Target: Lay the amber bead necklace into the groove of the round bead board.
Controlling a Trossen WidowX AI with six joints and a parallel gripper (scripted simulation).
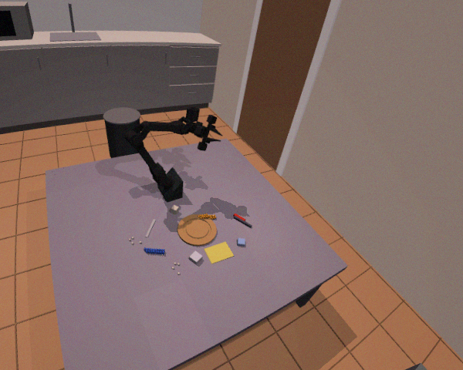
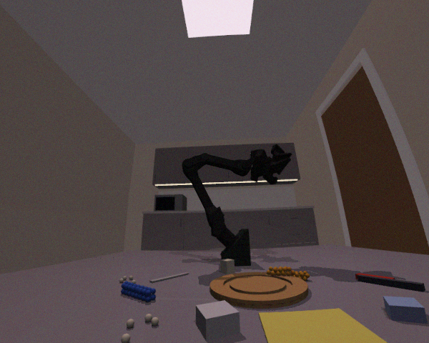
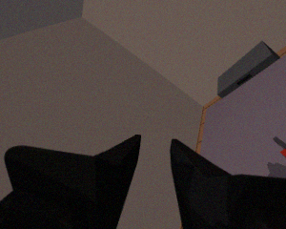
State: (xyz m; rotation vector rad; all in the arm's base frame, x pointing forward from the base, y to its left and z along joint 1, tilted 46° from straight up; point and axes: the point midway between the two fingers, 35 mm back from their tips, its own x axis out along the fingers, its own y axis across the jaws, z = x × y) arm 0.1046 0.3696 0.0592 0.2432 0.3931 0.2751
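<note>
Now: the round wooden bead board 200 mm ahead of my gripper tip, 220 mm to the right of it and 380 mm below it. Also, from my gripper tip: blue block 370 mm ahead, 70 mm to the right, 380 mm below; red-and-black tool 250 mm ahead, 20 mm to the left, 380 mm below; yellow pad 370 mm ahead, 200 mm to the right, 380 mm below.
</note>
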